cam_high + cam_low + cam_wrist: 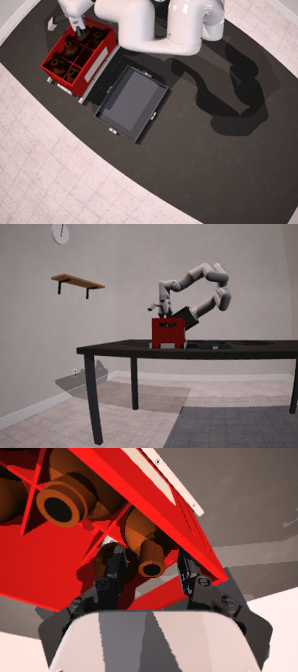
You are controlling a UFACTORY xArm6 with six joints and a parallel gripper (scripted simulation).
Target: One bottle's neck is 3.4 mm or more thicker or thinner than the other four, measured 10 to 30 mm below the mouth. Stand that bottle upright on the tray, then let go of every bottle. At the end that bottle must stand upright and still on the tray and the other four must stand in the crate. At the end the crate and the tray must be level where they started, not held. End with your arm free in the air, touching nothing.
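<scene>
My gripper is now 70 mm short of the red crate, 60 mm to the right of it and 70 mm above it. From my hand the other things lie so: dark flat tray: 50 mm ahead, 350 mm to the left, 150 mm below.
</scene>
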